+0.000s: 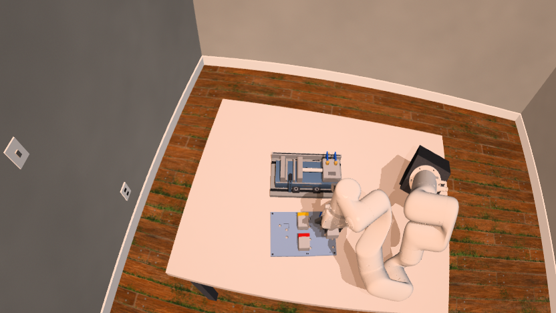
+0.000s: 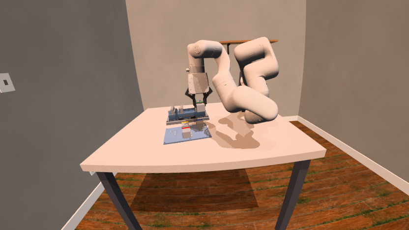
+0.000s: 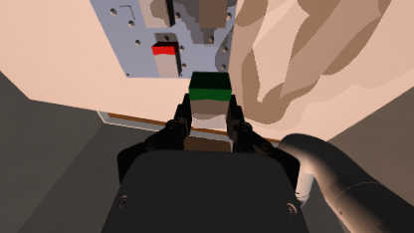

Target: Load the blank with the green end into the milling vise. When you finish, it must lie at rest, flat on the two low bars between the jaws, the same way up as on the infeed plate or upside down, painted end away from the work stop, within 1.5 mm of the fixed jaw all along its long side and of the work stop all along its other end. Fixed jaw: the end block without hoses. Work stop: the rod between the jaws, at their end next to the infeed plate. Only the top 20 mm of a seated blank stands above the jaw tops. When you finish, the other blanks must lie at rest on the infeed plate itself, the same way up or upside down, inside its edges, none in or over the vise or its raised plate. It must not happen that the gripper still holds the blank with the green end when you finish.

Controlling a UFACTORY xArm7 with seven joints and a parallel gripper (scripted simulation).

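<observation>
Right now the green-ended blank is 20 mm below my hand. From my hand the other things lie so: blue-ended blank: 160 mm below, 80 mm to the right, 30 mm ahead; yellow-ended blank: 160 mm below, 110 mm ahead, 50 mm to the right; red-ended blank: 160 mm below, 80 mm ahead, 30 mm to the left.
</observation>
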